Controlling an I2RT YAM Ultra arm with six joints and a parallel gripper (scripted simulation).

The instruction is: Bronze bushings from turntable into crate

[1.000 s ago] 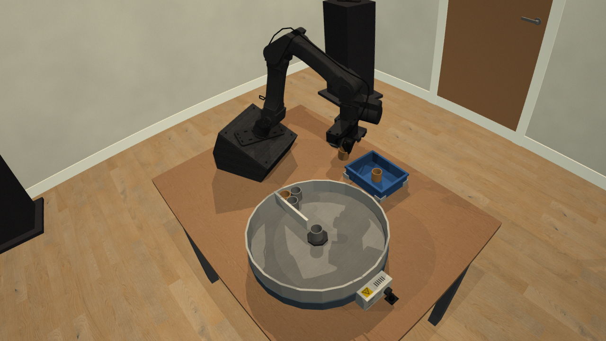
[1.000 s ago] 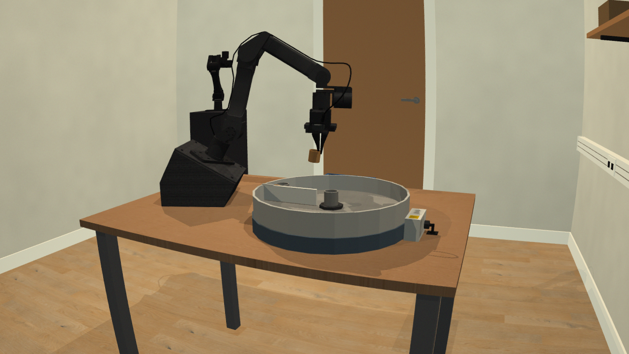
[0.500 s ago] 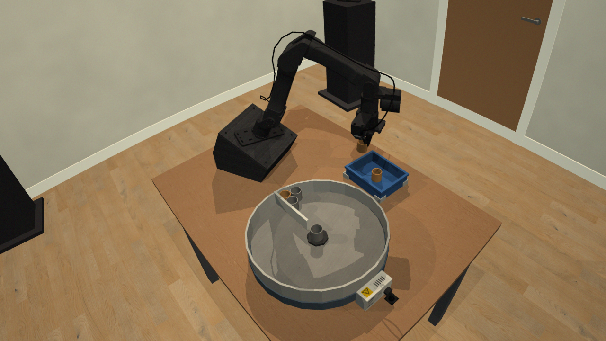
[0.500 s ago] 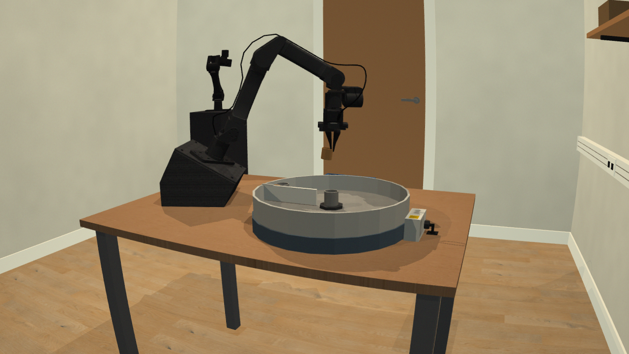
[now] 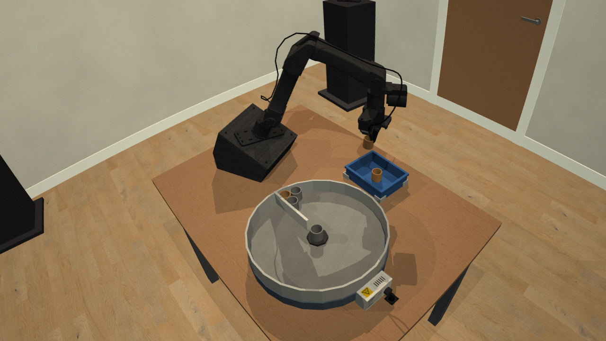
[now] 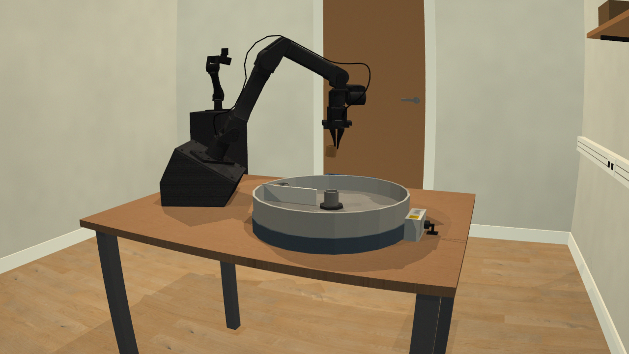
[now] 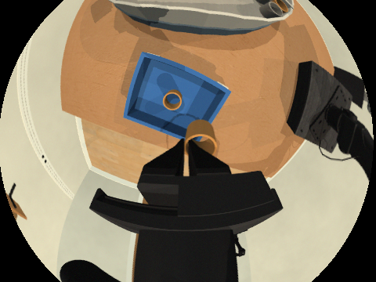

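The blue crate is 30 mm ahead of my hand, 10 mm to the right of it and 140 mm below it. The rest, counted from my hand: grey turntable: 160 mm ahead, 360 mm to the right, 110 mm below.
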